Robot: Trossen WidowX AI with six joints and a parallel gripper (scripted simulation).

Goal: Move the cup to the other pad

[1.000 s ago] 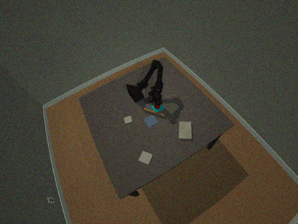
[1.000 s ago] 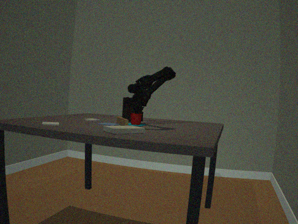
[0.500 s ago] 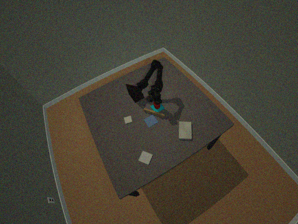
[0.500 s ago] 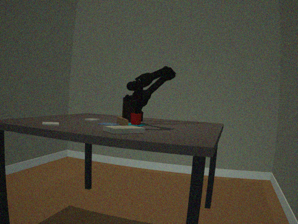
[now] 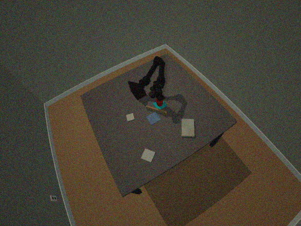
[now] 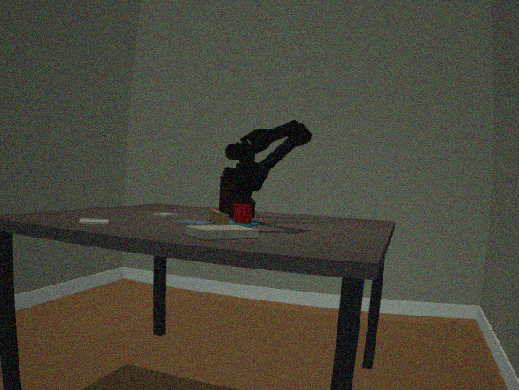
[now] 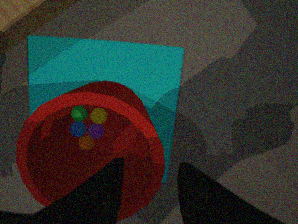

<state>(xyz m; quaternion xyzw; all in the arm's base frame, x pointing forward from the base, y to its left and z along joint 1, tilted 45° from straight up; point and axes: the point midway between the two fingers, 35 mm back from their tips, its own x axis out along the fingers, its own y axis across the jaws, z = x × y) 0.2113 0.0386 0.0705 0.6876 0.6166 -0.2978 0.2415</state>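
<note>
Right now my gripper tip is 4 cm above the red cup and 3 cm short of it. The rest, counted from my gripper tip: teal pad (9 cm below, 3 cm ahead); then tan wooden block (8 cm to the right, 8 cm ahead, 7 cm below); then blue pad (15 cm to the right, 12 cm ahead, 9 cm below).
</note>
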